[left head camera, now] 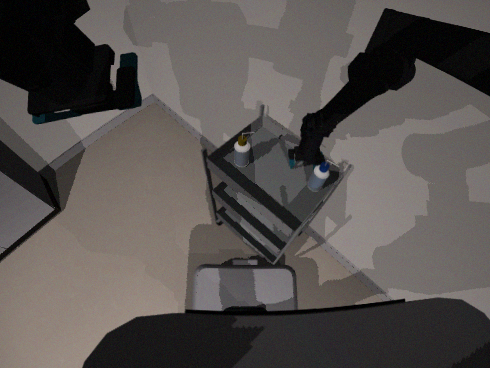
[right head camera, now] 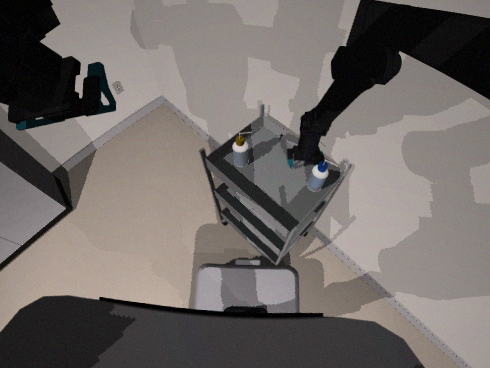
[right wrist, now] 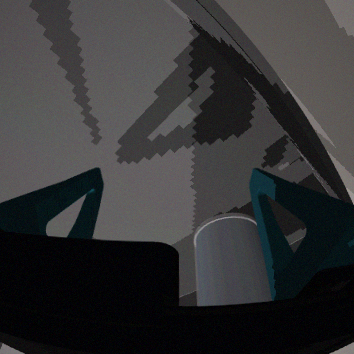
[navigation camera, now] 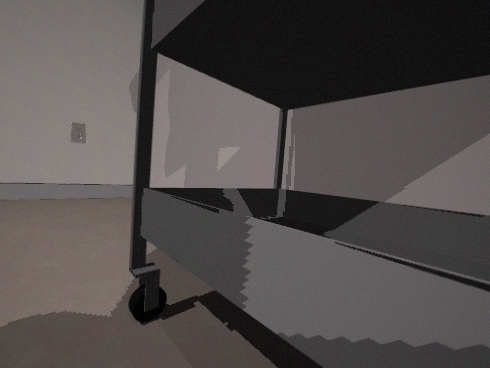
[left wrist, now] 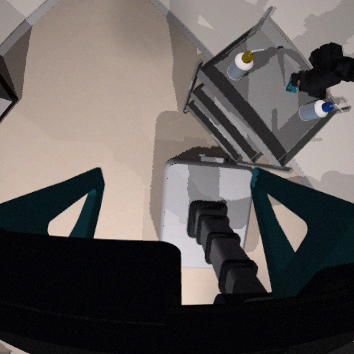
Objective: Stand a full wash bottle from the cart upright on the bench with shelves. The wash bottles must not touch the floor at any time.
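Frame: origin at the left arm's base, x ahead, y left, z up, level; millimetres.
Where they show: left gripper, fingertip midpoint: (left head camera: 109, 106) (right head camera: 88, 111) (left wrist: 176, 175); right gripper, fingertip midpoint: (left head camera: 302, 168) (right head camera: 302, 167) (right wrist: 175, 175) (left wrist: 296, 91).
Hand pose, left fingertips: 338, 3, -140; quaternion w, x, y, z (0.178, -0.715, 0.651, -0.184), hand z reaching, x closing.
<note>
After its pixels a point has its place, as x, y, z.
A wash bottle with a yellow cap (left head camera: 242, 153) {634, -197, -650} (right head camera: 240, 153) {635, -197, -651} (left wrist: 240, 67) {637, -185, -640} and one with a blue cap (left head camera: 318, 178) {532, -474, -650} (right head camera: 318, 178) {531, -479, -648} (left wrist: 313, 110) {545, -461, -649} stand upright on the top tray of the grey cart (left head camera: 263, 213) {428, -276, -727} (right head camera: 263, 213) {419, -285, -706} (left wrist: 250, 117) {504, -266, -743}. Their lower parts look blue-grey. My right gripper (right wrist: 175, 175) {630, -443, -732} is open beside the blue-capped bottle; in the right wrist view its grey body (right wrist: 232, 262) {586, -480, -699} shows between the wide fingers, close to the right-hand one, its cap hidden. My left gripper (left wrist: 176, 175) {338, 3, -140} is open and empty, high at the upper left in the head views. I cannot identify the bench with shelves.
A pale-topped, dark-edged unit (left head camera: 22, 202) {575, 1192, -1066} (right head camera: 30, 202) {557, 1209, -1045} is at the left edge in the head views. The robot's pale base (left head camera: 270, 290) {188, -349, -1146} (right head camera: 272, 287) {207, -351, -1146} (left wrist: 175, 200) {95, -43, -1146} is close to the cart's near corner. The navigation camera shows a cart caster (navigation camera: 147, 303) {624, -77, -1374} and lower tray (navigation camera: 350, 280) {434, -269, -1223}; walls stand behind.
</note>
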